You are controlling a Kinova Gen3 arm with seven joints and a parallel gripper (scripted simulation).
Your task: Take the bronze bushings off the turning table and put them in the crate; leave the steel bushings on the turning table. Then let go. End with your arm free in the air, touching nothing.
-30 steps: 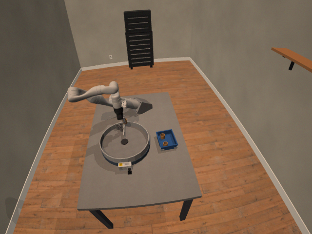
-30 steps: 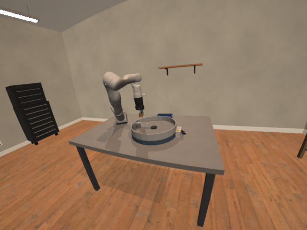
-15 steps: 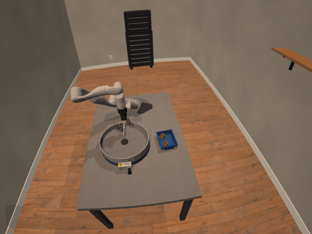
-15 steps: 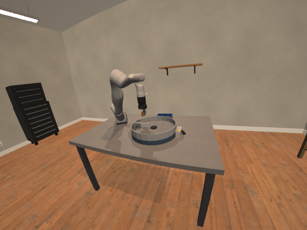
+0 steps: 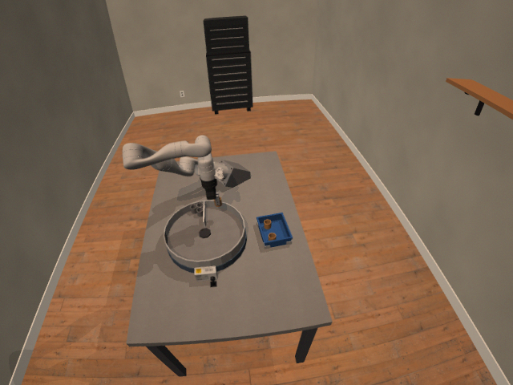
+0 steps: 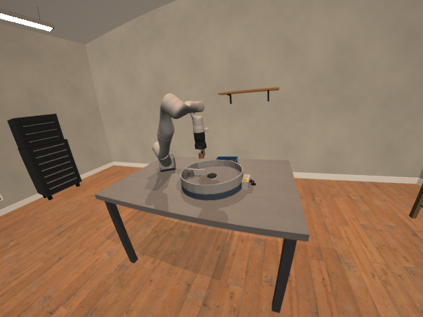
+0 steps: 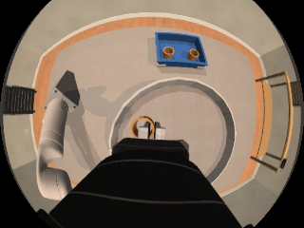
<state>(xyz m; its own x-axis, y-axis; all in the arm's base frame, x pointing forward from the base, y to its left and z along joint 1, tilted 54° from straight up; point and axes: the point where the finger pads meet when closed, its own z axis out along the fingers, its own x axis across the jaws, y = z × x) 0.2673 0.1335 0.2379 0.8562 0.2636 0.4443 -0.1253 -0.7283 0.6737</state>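
Now: the blue crate 260 mm to the left of my hand, 160 mm below it and 130 mm ahead of it. From my hand the other things lie so: round turning table (130 mm below, 100 mm to the right, 80 mm ahead).
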